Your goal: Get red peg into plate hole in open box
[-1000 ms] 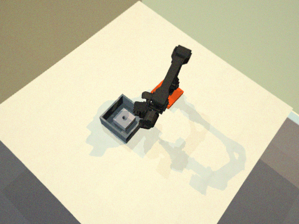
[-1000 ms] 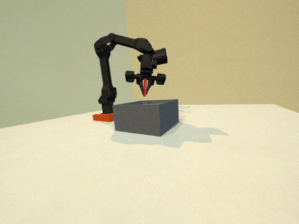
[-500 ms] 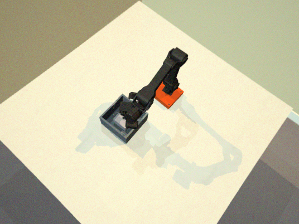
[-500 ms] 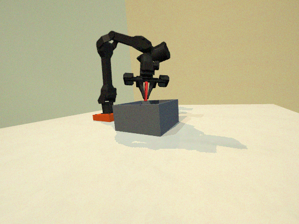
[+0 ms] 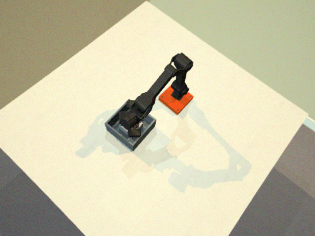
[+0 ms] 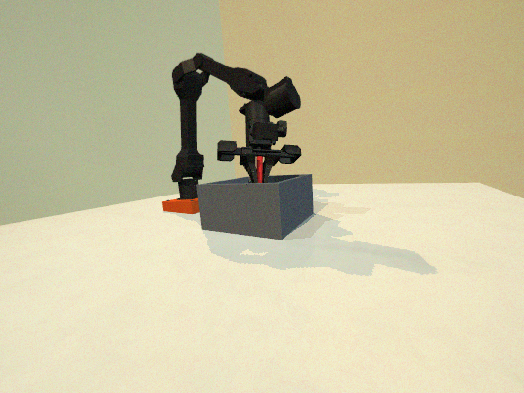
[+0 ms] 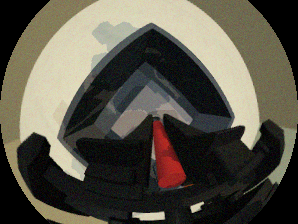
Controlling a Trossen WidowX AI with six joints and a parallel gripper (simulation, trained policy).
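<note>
Right now my gripper tip is 10 mm past the red peg, 20 mm to the right of it and 30 mm below it. From my gripper tip the other things lie so: light plate (10 mm behind, 10 mm to the left, 30 mm below); grey box (10 mm behind, 10 mm to the left, 50 mm below).
</note>
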